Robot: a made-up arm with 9 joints.
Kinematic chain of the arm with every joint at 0, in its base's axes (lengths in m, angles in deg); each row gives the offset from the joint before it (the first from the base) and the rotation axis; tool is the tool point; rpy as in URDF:
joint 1: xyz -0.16 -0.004 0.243 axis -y
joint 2: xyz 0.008 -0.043 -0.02 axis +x
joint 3: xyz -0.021 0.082 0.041 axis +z
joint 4: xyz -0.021 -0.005 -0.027 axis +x
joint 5: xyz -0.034 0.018 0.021 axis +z
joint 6: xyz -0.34 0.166 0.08 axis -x
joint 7: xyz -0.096 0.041 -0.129 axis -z
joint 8: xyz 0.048 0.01 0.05 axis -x
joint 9: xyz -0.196 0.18 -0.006 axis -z
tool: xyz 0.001 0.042 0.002 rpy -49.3 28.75 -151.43
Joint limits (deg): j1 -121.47..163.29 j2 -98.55..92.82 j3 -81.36..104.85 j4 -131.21..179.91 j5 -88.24..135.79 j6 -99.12..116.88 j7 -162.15..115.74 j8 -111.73..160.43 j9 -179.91..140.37
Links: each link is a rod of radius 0.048 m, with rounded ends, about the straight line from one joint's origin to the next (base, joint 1, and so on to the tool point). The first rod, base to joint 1, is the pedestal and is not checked.
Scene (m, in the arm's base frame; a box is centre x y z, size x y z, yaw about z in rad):
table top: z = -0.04
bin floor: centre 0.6 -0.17 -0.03 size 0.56 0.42 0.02 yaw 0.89
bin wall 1: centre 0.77 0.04 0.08 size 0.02 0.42 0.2 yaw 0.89
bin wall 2: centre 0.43 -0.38 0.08 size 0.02 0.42 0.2 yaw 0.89
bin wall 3: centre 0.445 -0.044 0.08 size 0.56 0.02 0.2 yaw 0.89
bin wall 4: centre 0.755 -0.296 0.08 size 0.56 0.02 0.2 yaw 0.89
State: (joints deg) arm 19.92 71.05 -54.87 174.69 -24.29 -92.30 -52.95 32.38 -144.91
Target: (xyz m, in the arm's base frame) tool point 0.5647 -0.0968 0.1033
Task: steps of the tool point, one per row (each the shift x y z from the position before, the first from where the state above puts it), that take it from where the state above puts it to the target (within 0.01 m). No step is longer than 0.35 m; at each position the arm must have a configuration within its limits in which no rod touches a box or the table.
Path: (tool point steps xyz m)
1: -0.0090 -0.0913 0.2622
2: 0.0947 -0.0755 0.2667
3: 0.1971 -0.0554 0.2235
4: 0.2756 -0.0330 0.1363
5: 0.3116 -0.0099 0.0199
6: 0.2948 0.0117 -0.1039
7: 0.2271 0.0307 -0.2110
8: 0.1208 0.0456 -0.2801
9: -0.0039 0.0562 -0.2982

